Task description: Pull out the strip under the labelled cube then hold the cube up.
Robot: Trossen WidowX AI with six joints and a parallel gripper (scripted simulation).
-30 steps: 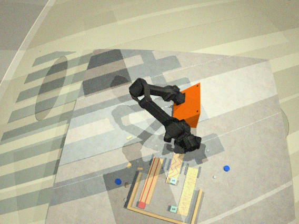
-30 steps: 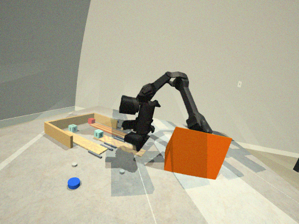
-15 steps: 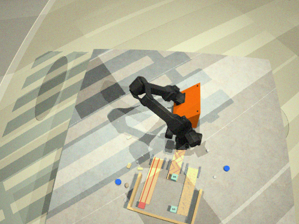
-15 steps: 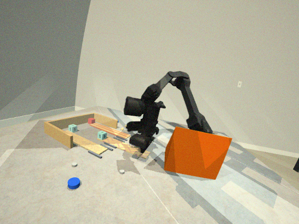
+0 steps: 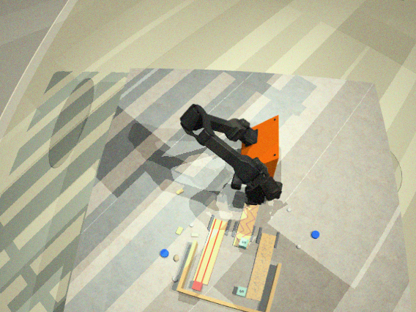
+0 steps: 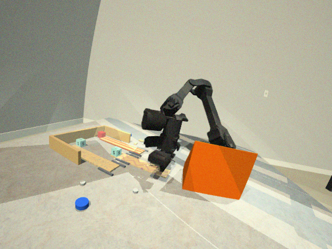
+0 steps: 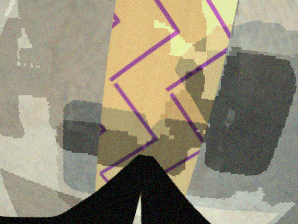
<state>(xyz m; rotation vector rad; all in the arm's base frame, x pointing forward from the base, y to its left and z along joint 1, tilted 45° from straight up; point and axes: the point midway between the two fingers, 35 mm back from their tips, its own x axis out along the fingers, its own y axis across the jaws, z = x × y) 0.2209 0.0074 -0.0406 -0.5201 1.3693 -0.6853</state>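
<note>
The zigzag strip is 9 cm ahead of my gripper tip and 2 cm to the right of it.
</note>
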